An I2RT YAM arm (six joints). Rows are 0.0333 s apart.
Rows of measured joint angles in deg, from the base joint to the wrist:
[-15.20, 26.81, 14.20, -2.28, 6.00, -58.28]
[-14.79, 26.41, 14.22, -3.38, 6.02, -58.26]
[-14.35, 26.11, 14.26, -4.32, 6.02, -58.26]
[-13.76, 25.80, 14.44, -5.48, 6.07, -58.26]
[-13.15, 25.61, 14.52, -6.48, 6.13, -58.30]
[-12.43, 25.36, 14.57, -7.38, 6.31, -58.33]
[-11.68, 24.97, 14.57, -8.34, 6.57, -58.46]
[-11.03, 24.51, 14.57, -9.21, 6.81, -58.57]
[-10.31, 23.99, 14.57, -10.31, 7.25, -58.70]
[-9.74, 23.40, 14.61, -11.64, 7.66, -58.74]
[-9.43, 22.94, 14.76, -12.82, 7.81, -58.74]
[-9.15, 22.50, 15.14, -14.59, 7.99, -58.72]
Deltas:
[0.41, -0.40, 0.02, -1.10, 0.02, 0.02]
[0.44, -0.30, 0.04, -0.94, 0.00, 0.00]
[0.59, -0.31, 0.18, -1.16, 0.05, 0.00]
[0.61, -0.19, 0.08, -1.00, 0.06, -0.04]
[0.72, -0.25, 0.05, -0.90, 0.18, -0.03]
[0.75, -0.39, 0.00, -0.96, 0.26, -0.13]
[0.65, -0.46, 0.00, -0.87, 0.24, -0.11]
[0.72, -0.52, 0.00, -1.10, 0.44, -0.13]
[0.57, -0.59, 0.04, -1.33, 0.41, -0.04]
[0.31, -0.46, 0.15, -1.18, 0.15, 0.00]
[0.28, -0.44, 0.38, -1.77, 0.18, 0.02]

